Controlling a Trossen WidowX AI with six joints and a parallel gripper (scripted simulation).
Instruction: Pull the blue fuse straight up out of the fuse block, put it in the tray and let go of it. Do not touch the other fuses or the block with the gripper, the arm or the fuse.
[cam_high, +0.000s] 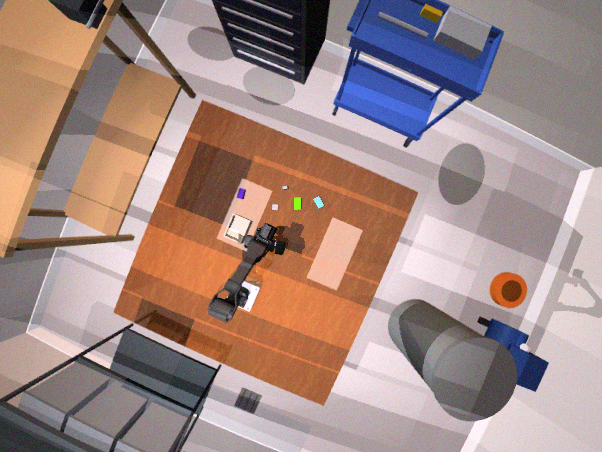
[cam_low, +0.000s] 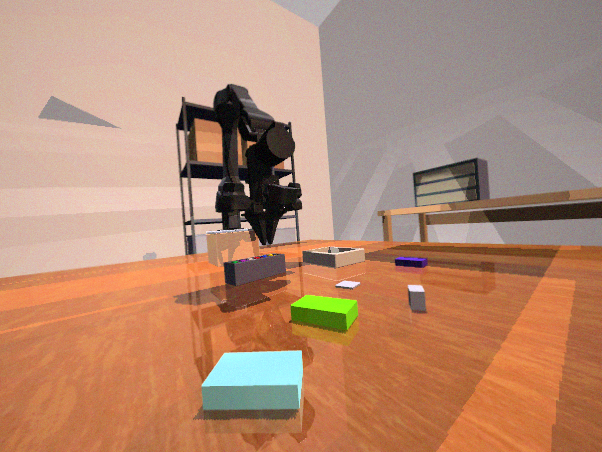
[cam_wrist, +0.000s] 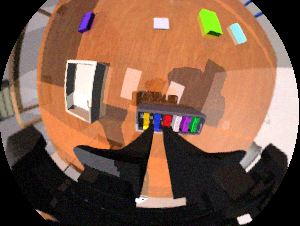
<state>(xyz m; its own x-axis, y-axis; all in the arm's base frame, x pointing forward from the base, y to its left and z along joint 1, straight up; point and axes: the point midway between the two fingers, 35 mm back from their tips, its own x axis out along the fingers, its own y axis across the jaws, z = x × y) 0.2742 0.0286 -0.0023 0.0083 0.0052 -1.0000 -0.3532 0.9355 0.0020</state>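
Right now the blue fuse is 4 cm below my gripper tip. Round my gripper tip: small grey block 29 cm ahead, 8 cm to the left, 5 cm below; then white tray 3 cm behind, 18 cm to the left, 6 cm below; then green block 26 cm ahead, 2 cm to the right, 6 cm below.
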